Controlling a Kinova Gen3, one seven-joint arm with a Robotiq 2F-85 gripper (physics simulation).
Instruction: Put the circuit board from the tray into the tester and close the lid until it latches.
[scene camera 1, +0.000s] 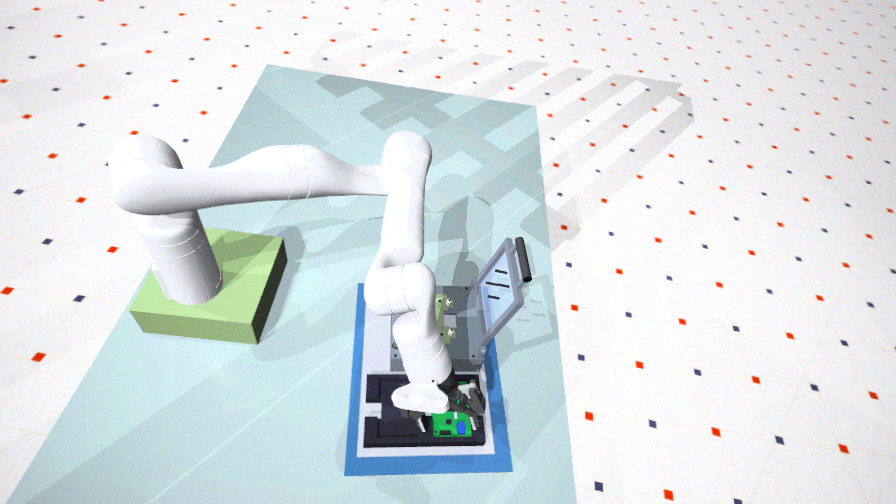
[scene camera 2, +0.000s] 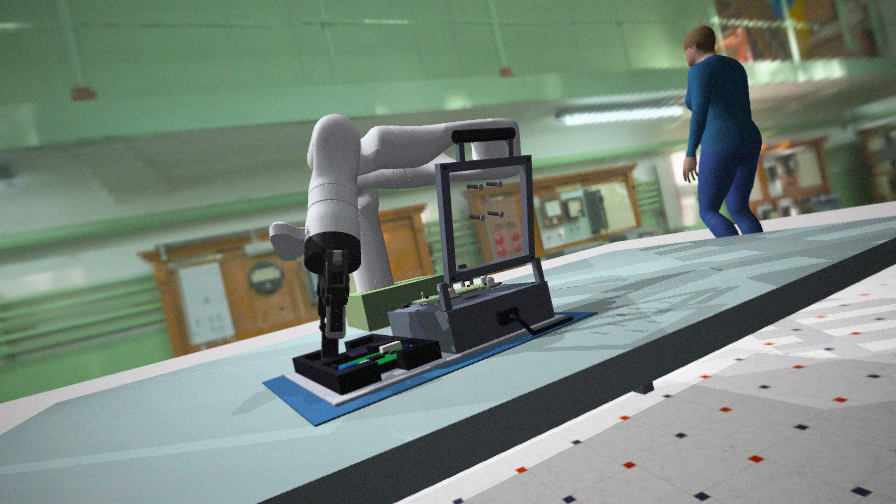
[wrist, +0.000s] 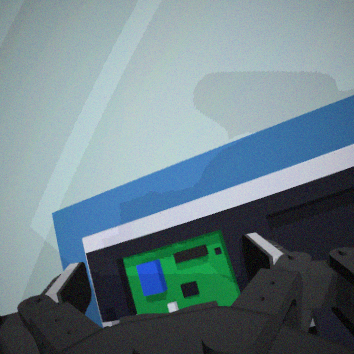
Scene:
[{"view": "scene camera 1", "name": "my gripper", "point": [450, 427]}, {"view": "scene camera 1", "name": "green circuit board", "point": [451, 423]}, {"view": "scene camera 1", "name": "clear lid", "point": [498, 288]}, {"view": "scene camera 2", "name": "my gripper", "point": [332, 349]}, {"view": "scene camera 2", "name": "clear lid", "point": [486, 217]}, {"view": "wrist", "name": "my gripper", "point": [166, 265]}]

